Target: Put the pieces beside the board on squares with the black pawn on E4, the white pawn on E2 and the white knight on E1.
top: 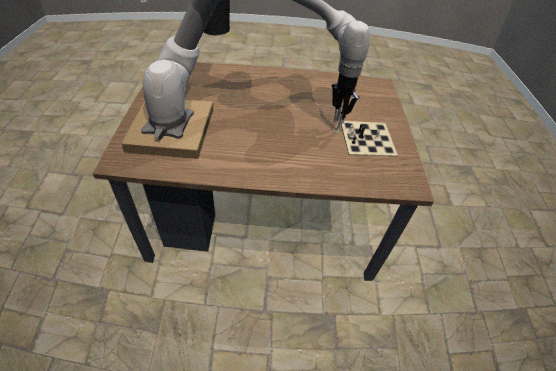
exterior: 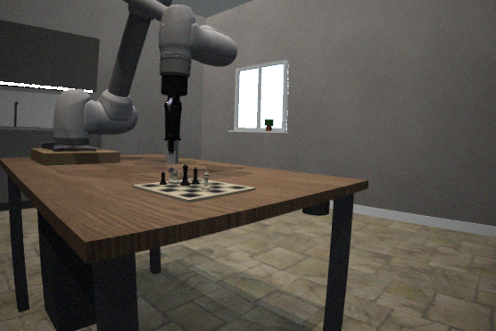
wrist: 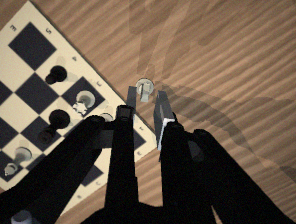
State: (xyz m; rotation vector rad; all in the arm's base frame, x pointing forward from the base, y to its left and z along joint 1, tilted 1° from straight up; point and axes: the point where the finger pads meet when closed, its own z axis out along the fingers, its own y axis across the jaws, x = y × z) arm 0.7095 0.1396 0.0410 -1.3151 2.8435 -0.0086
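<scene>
Now: hand 7 cm above the white knight. The rest, counted from my hand: white pawn 6 cm below, 6 cm ahead, 1 cm to the left; then black pawn 7 cm to the right, 7 cm ahead, 6 cm below; then chessboard 14 cm ahead, 8 cm below, 2 cm to the right.
</scene>
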